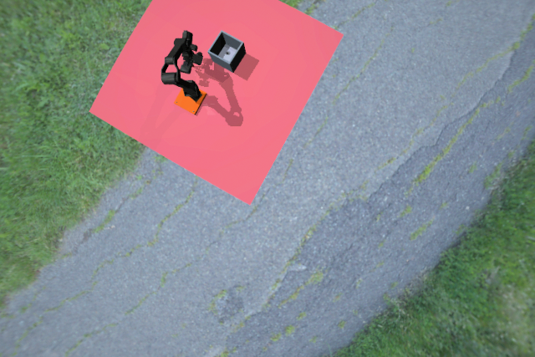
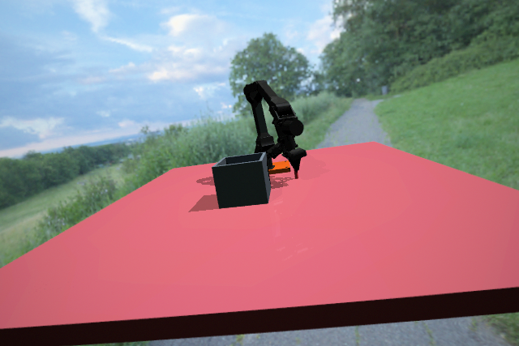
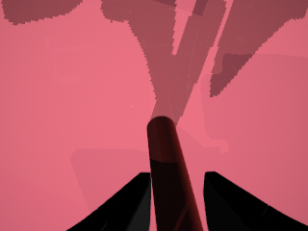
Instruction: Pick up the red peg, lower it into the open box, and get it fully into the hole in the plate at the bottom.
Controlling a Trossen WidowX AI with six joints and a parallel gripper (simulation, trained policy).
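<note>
Now: the light grey plate 210 mm ahead of my gripper tip, 150 mm to the right of it and 10 mm above it. Round my gripper tip: red peg 10 mm above.
</note>
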